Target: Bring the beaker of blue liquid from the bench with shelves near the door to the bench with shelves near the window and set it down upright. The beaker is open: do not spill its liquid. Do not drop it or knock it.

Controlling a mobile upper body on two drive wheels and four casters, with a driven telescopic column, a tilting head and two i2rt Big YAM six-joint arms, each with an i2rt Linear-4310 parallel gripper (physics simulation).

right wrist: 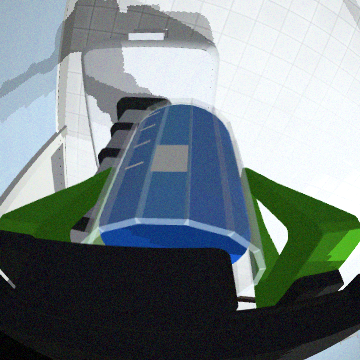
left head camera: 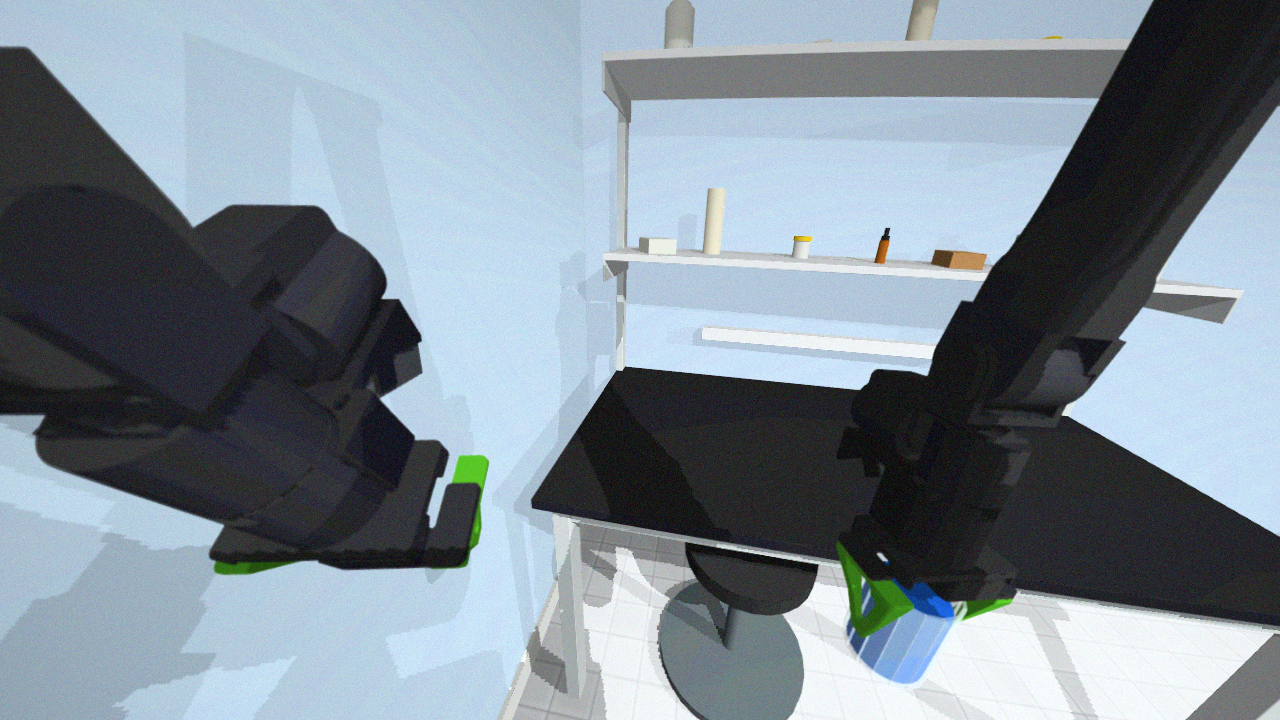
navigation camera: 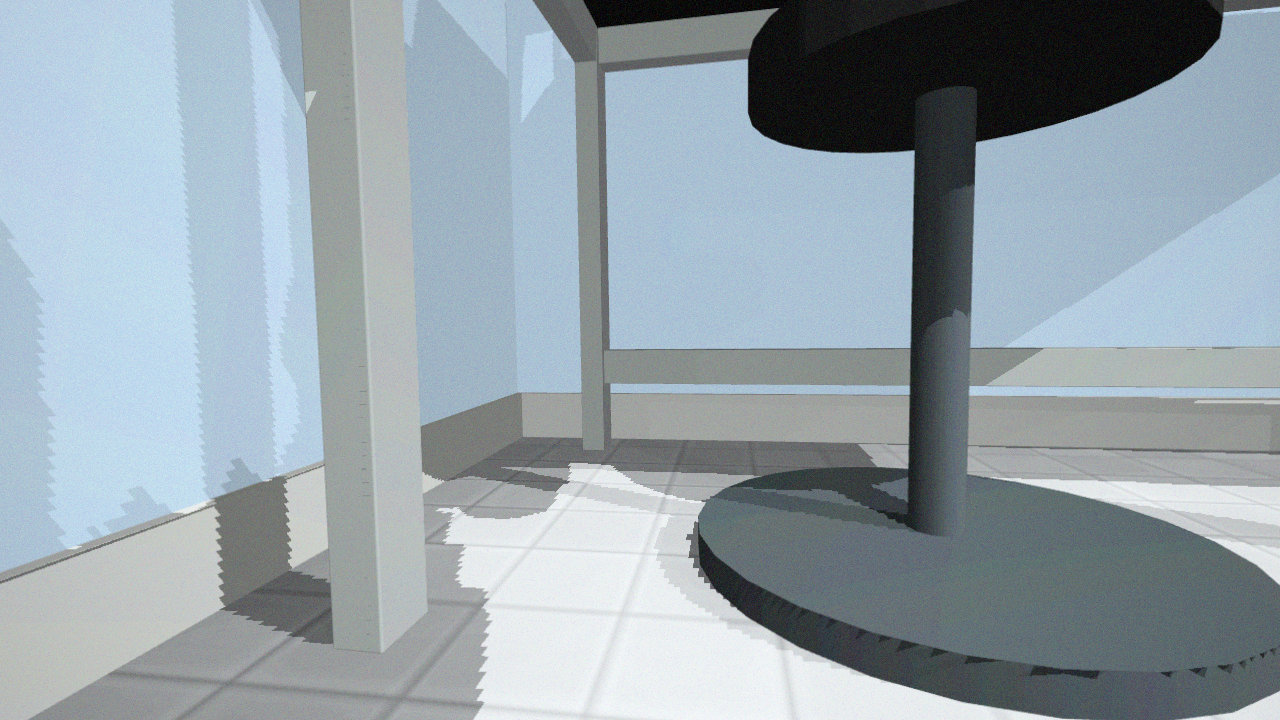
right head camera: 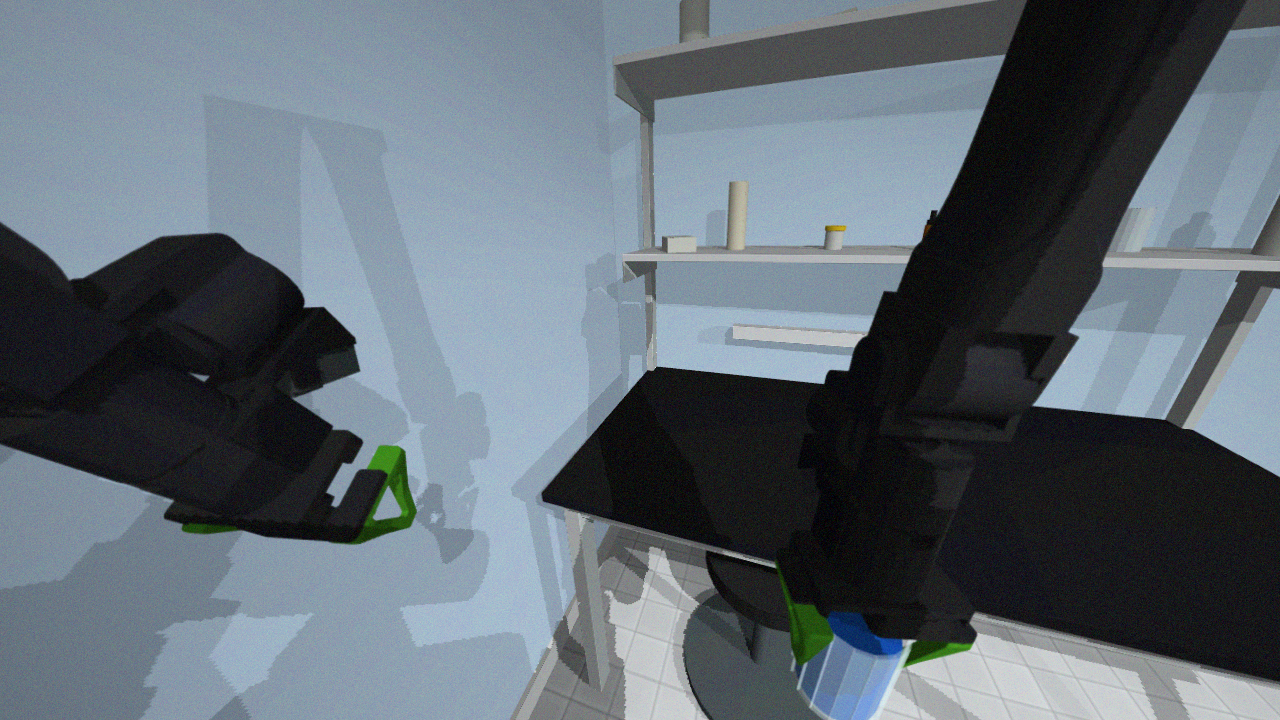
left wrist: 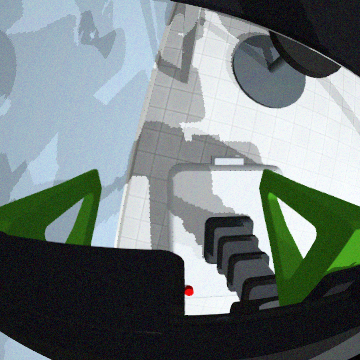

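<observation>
The beaker of blue liquid (left head camera: 899,640) (right head camera: 848,676) (right wrist: 175,190) hangs in my right gripper (left head camera: 911,617) (right head camera: 854,658) (right wrist: 178,176), which is shut on its sides with green fingers. It looks about upright, with the blue liquid inside. In the head views it appears just on the near side of the black bench's front edge, over the floor. The bench (left head camera: 733,474) (right head camera: 698,465) has shelves above it; no window or door shows to tell which bench it is. My left gripper (left wrist: 180,178) is wide open and empty, beside the wall at the left.
A round stool (left head camera: 751,582) (right head camera: 756,595) (navigation camera: 944,313) stands at the bench front, partly under it. The lower shelf (left head camera: 760,260) (right head camera: 778,255) holds several small containers. A bench leg (navigation camera: 375,358) stands near the left wall. My white base (left wrist: 195,187) (right wrist: 170,70) shows below the grippers.
</observation>
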